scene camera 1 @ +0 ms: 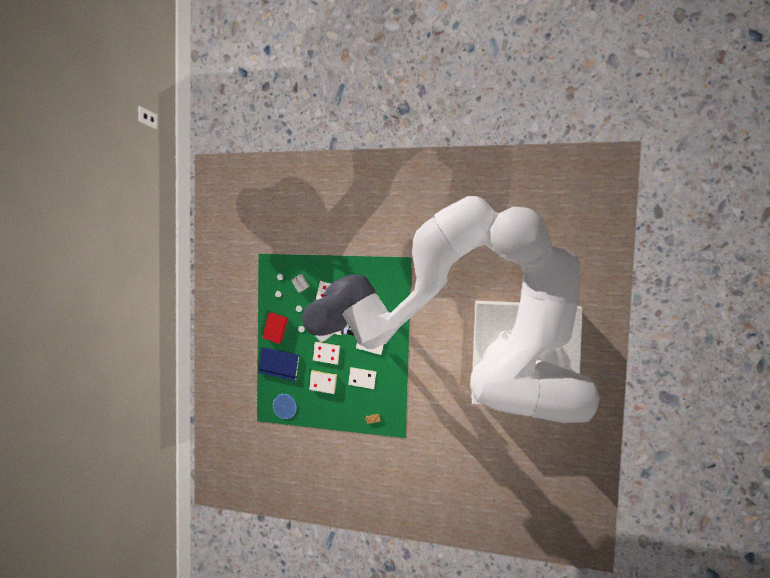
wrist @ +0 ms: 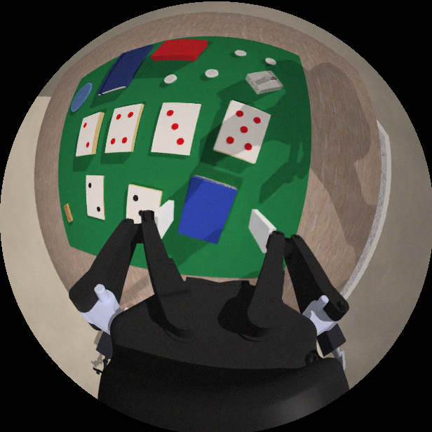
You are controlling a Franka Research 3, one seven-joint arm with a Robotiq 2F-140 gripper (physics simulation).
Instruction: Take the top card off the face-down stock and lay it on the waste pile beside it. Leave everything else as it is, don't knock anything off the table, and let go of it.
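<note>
The face-down stock, with its blue top card [wrist: 207, 210], lies on the green mat [wrist: 190, 265] [scene camera 1: 388, 404]. Pale card edges show along its far side. The waste pile, topped by a white card with black pips [wrist: 143, 198] [scene camera 1: 371, 349], lies to the left of the stock in the wrist view and is partly hidden by a finger. My gripper [wrist: 211, 214] is open and empty, one white pad on each side of the stock in that view. In the scene view the gripper's dark body hides the stock and the fingertips.
Four red-pip card piles [wrist: 90, 134] [wrist: 124, 128] [wrist: 176, 129] [wrist: 242, 131] lie beyond. Also there are a white two-pip card [wrist: 95, 197] [scene camera 1: 362, 378], a red box [wrist: 181, 50] [scene camera 1: 274, 327], a navy book [wrist: 125, 70] [scene camera 1: 278, 363], a blue disc [wrist: 81, 97] [scene camera 1: 284, 406], white discs and a grey block [wrist: 264, 82].
</note>
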